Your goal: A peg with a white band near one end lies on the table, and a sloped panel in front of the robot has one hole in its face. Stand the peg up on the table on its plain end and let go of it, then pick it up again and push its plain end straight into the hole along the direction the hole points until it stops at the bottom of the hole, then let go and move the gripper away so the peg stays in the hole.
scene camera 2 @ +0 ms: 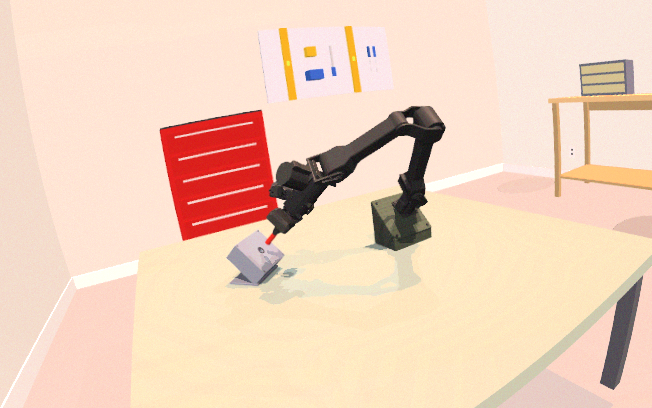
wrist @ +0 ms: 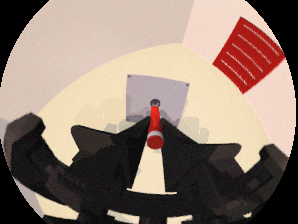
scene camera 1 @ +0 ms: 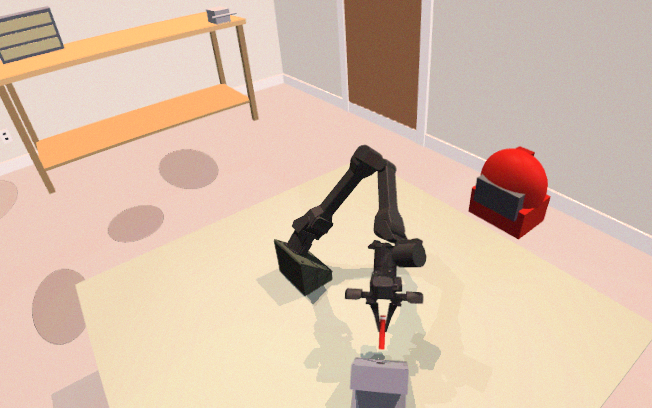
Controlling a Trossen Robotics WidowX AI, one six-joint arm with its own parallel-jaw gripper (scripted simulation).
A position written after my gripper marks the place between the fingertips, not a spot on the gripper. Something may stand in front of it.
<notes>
My gripper (scene camera 1: 382,332) carries a red peg. Further things: a grey sloped panel (scene camera 2: 245,256).
My gripper is seen too in scene camera 2 (scene camera 2: 274,233) and in the wrist view (wrist: 155,120). The grey sloped panel shows as well in the wrist view (wrist: 140,90).
</notes>
